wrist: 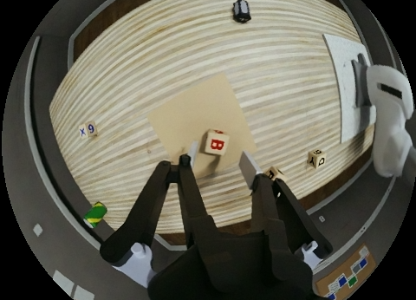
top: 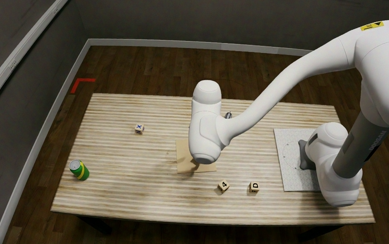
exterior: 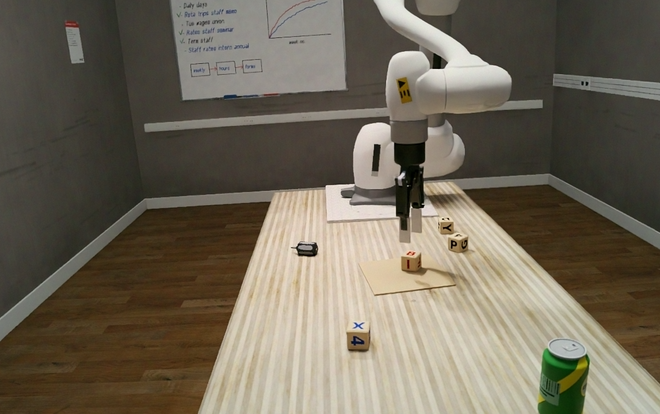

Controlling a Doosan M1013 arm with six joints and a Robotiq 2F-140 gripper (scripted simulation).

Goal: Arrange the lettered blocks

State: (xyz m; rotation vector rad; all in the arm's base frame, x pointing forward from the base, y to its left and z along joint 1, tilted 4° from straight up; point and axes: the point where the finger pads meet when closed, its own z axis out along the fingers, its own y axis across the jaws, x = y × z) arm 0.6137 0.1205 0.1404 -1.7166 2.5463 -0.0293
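The tan mat is 120 mm below my hand, 30 mm ahead of it and 20 mm to the right of it. Also, from my hand: black object 300 mm to the right, 120 mm behind, 100 mm below.
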